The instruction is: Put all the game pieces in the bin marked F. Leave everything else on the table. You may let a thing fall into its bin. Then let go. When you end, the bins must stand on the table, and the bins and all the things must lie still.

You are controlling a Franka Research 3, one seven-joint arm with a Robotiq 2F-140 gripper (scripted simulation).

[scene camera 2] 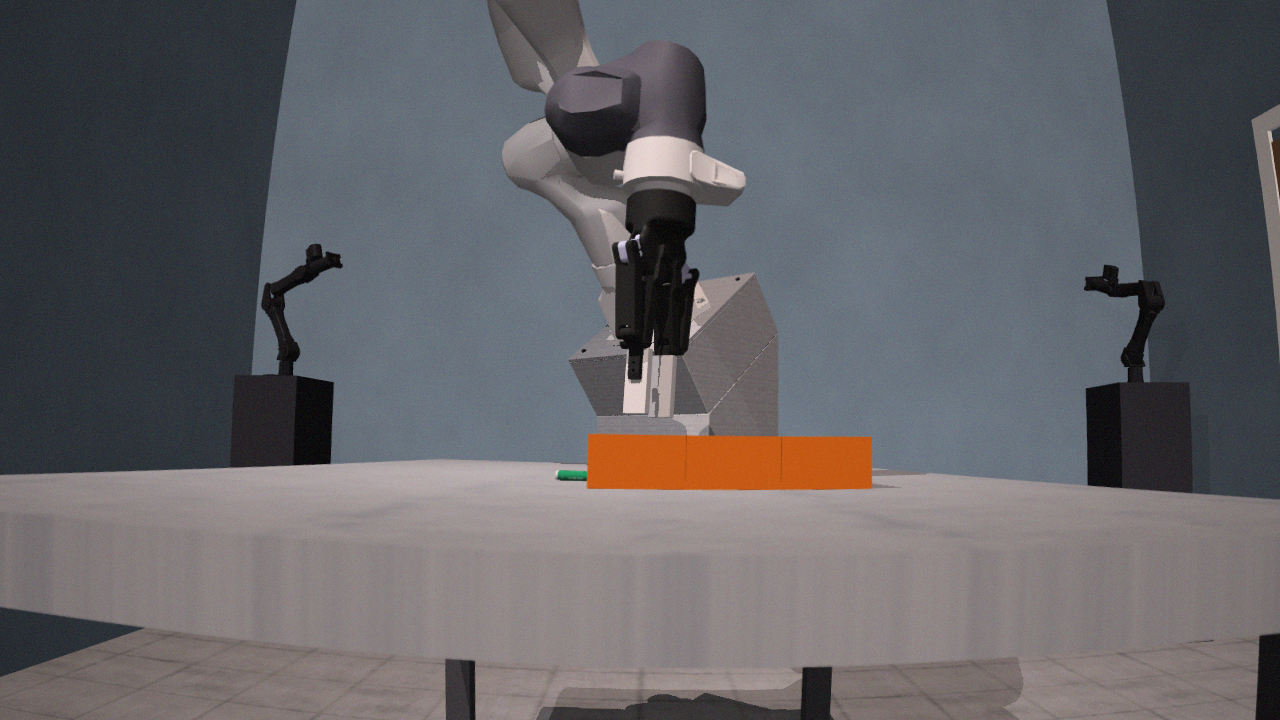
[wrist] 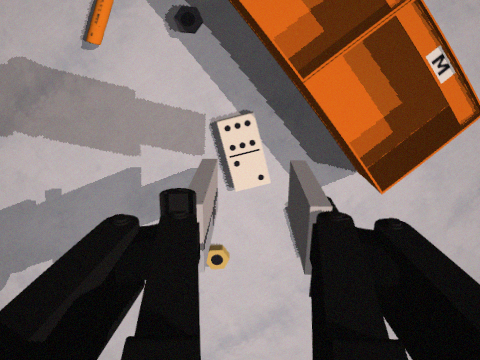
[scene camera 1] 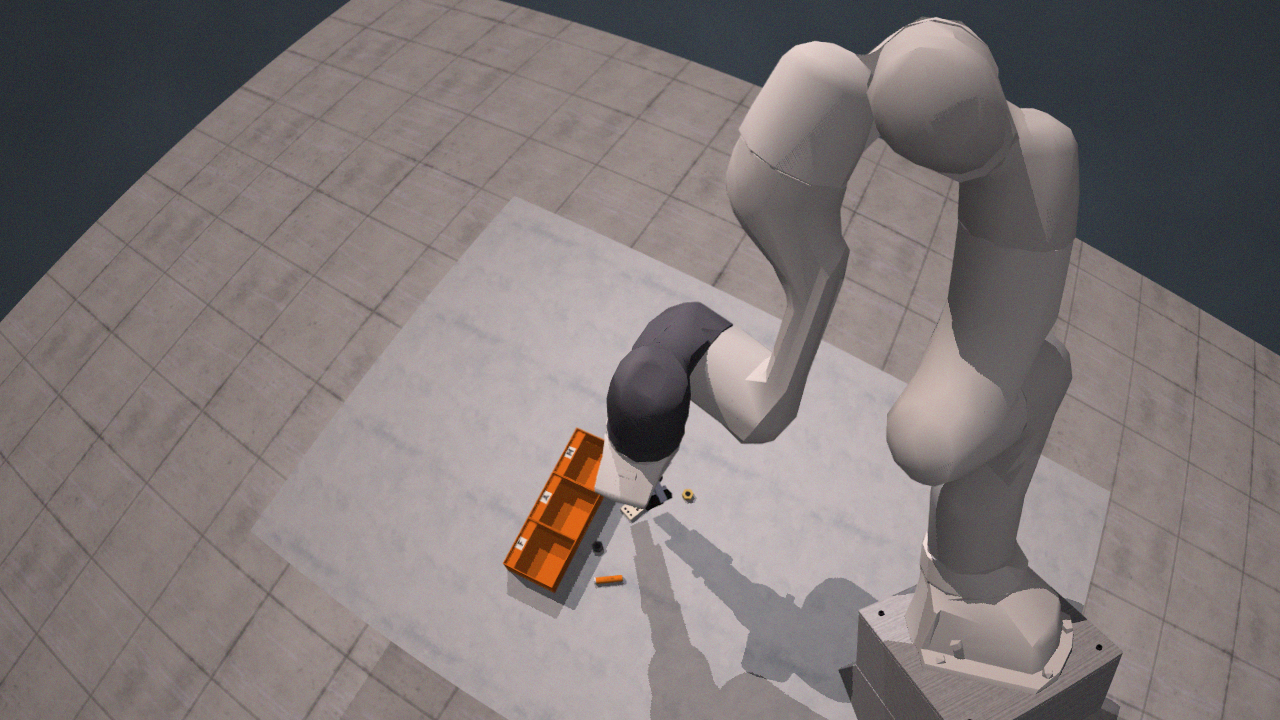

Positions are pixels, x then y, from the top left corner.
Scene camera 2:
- gripper: 648, 415
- orange bin: 615, 461
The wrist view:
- gripper: 253, 184
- orange bin: 396, 114
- white domino: 240, 137
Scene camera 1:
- orange bin: 549, 546
